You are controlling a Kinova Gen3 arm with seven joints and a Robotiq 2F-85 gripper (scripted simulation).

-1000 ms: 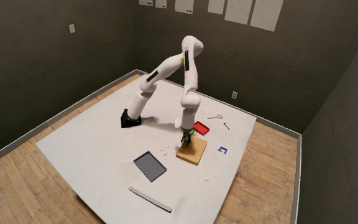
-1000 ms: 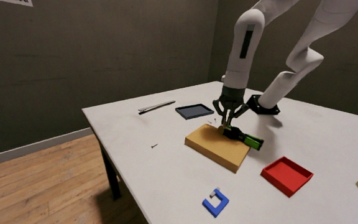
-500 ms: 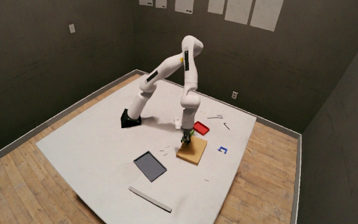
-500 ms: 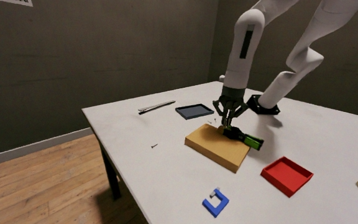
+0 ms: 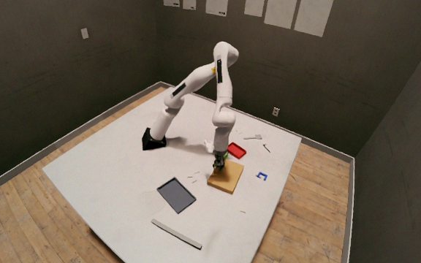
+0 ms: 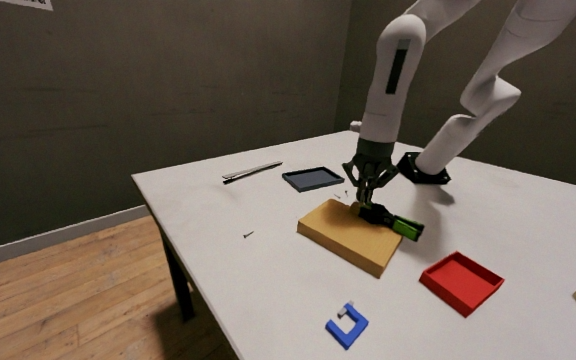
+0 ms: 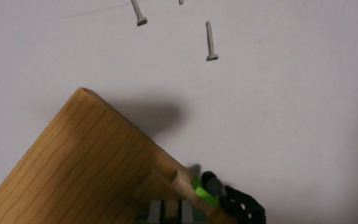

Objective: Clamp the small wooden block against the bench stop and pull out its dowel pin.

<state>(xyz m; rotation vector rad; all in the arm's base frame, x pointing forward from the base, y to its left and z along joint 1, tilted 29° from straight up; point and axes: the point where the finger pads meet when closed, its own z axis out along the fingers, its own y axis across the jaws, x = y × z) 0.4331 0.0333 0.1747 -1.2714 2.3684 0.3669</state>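
Now: the dowel pin 2 cm below my hand. The rest, counted from my hand: grey tray (4 cm behind, 26 cm to the right, 8 cm below); then red tray (4 cm behind, 22 cm to the left, 8 cm below); then small wooden block (5 cm below).
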